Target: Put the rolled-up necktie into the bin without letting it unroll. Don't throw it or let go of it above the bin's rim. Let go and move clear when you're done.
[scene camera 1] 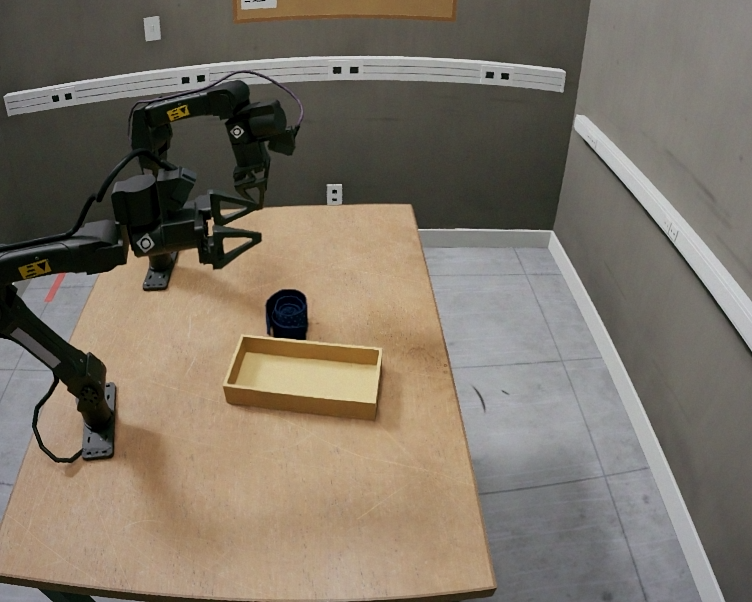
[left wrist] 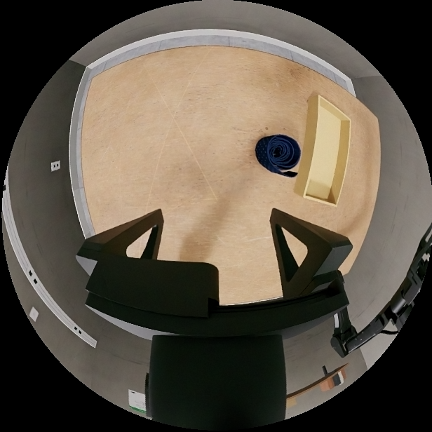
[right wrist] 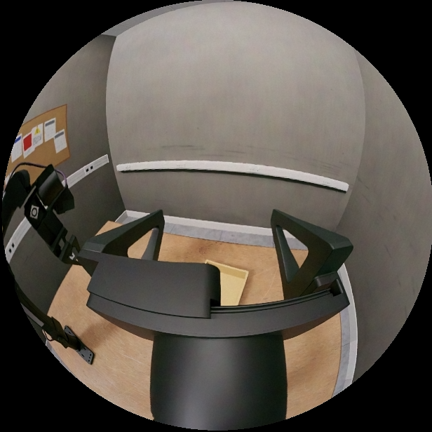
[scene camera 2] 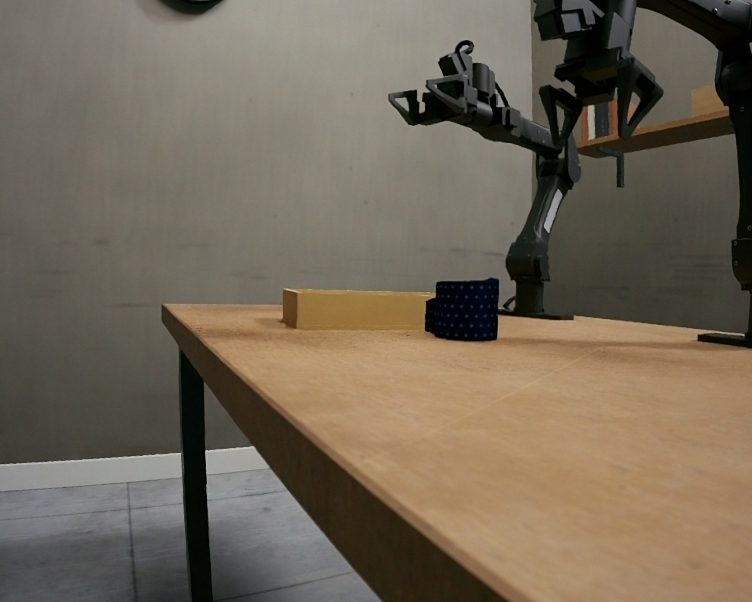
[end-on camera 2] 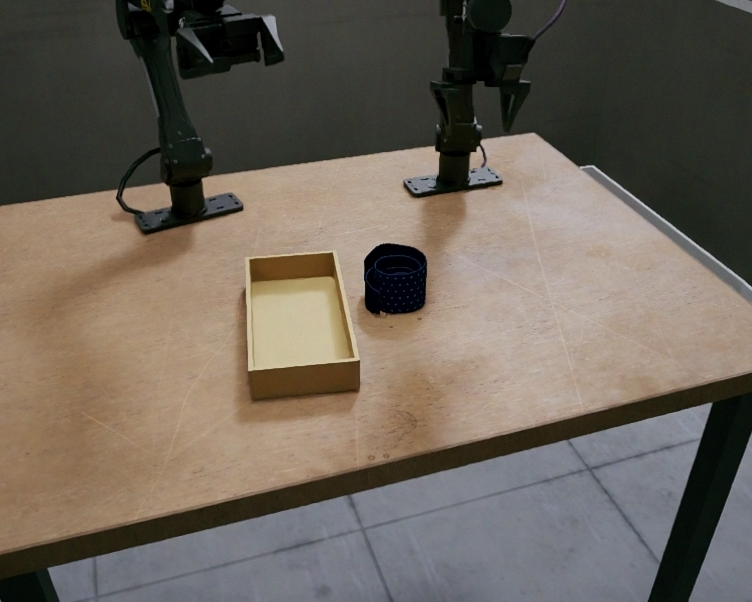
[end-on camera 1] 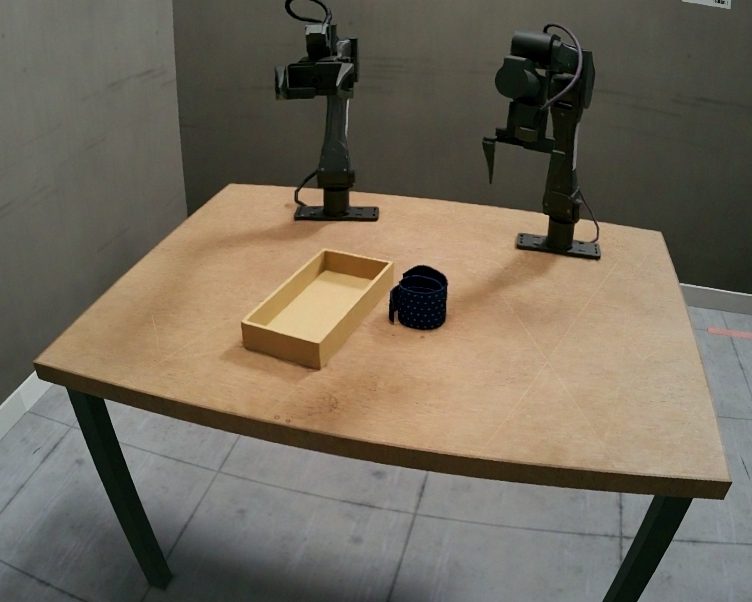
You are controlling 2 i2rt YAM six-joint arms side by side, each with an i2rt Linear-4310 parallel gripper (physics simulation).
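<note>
The rolled-up necktie [scene camera 1: 288, 317] [scene camera 2: 467, 310] [end-on camera 1: 423, 308] [end-on camera 2: 402, 290] [left wrist: 278, 152], dark blue with pale dots, stands on its edge on the table, coiled, with a short outer end slightly loose. It stands beside a long side of the shallow yellow bin [scene camera 1: 301, 404] [scene camera 2: 357, 310] [end-on camera 1: 282, 344] [end-on camera 2: 304, 381] [left wrist: 310, 150]. My left gripper [scene camera 2: 592, 139] [end-on camera 2: 476, 124] [left wrist: 216, 214] is open and empty, pointing down above the table, short of the necktie. My right gripper [scene camera 1: 259, 220] [scene camera 2: 410, 91] [end-on camera 1: 312, 89] [end-on camera 2: 243, 56] [right wrist: 217, 215] is open and empty, held level high above the table.
The wooden table [scene camera 1: 282, 502] [end-on camera 1: 533, 408] carries both arm bases [end-on camera 1: 336, 214] [end-on camera 1: 558, 246] at its back edge. In scene camera 1, the right gripper overlaps the left gripper's fingers. A wall shelf [scene camera 2: 664, 133] with books is behind the arms.
</note>
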